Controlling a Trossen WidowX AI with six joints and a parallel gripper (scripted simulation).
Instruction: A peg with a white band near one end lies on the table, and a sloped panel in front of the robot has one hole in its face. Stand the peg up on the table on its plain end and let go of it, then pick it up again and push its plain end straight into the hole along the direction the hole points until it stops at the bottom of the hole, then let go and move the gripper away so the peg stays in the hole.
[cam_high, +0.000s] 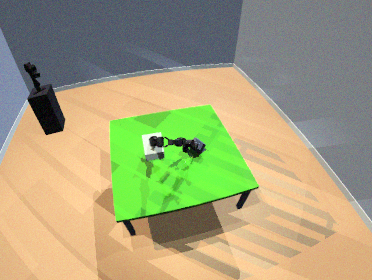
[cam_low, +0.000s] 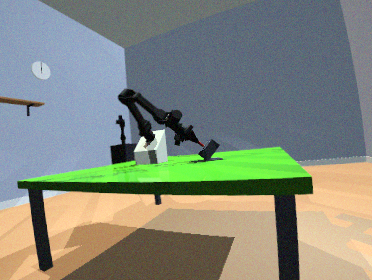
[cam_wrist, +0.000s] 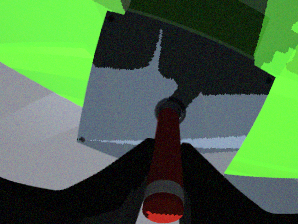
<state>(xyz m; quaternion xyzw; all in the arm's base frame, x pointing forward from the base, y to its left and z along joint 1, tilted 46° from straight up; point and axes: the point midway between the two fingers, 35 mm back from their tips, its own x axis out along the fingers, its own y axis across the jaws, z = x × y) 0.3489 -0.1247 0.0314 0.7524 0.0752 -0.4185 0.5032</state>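
My gripper tip is 5 cm short of the sloped panel, 2 cm to the right of it and 5 cm above it. From my gripper tip the other things lie so: red peg 1 cm behind, 1 cm above.
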